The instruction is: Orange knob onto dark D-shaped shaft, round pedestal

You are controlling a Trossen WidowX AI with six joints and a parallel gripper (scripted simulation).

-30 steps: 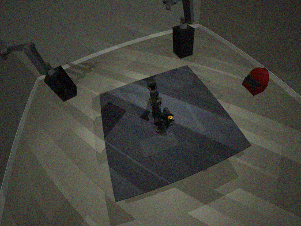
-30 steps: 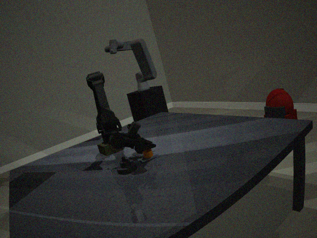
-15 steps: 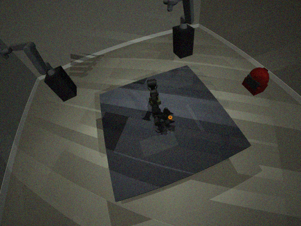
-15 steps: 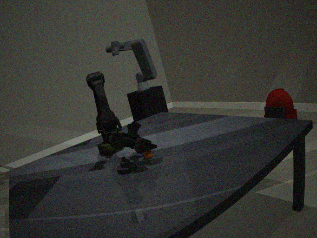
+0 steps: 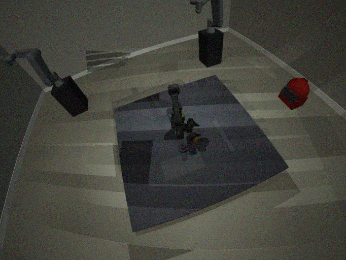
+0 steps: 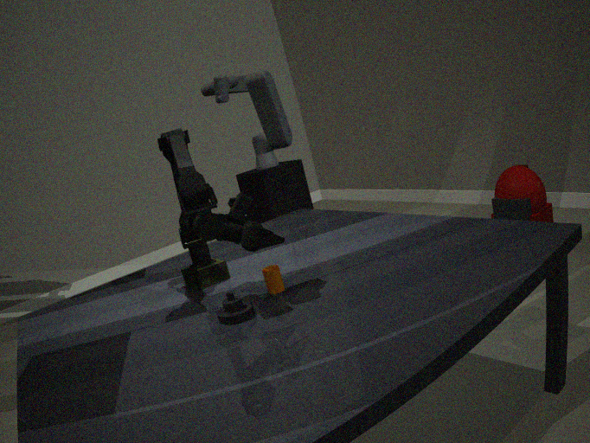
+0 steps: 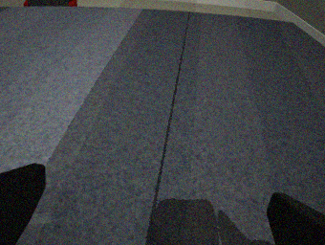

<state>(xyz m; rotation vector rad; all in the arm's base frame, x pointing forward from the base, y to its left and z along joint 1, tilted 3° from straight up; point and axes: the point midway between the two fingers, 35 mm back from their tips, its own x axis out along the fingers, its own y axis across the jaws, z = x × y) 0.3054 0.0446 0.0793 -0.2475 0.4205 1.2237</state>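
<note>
Now: the orange knob 10 cm below my gripper tip, 4 cm to the right of it and 1 cm behind it. Round my gripper tip: pedestal (18 cm to the right, 10 cm below, 2 cm ahead).
</note>
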